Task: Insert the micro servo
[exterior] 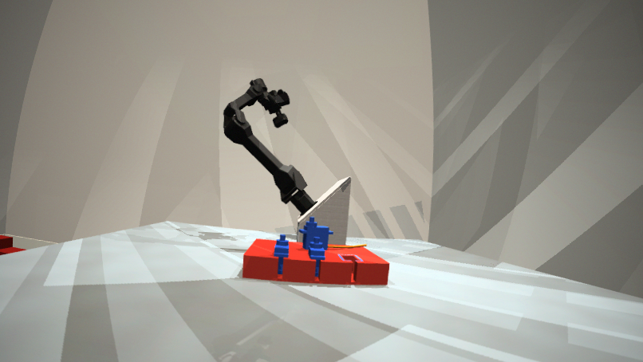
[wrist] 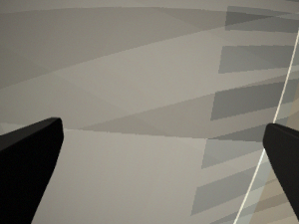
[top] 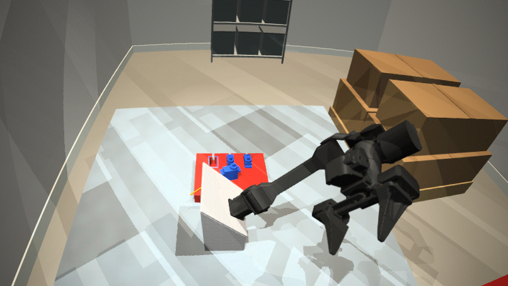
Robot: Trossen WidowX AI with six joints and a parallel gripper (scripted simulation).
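Right now my gripper tip is 600 mm short of the red deck, 80 mm to the right of it and 530 mm above it.
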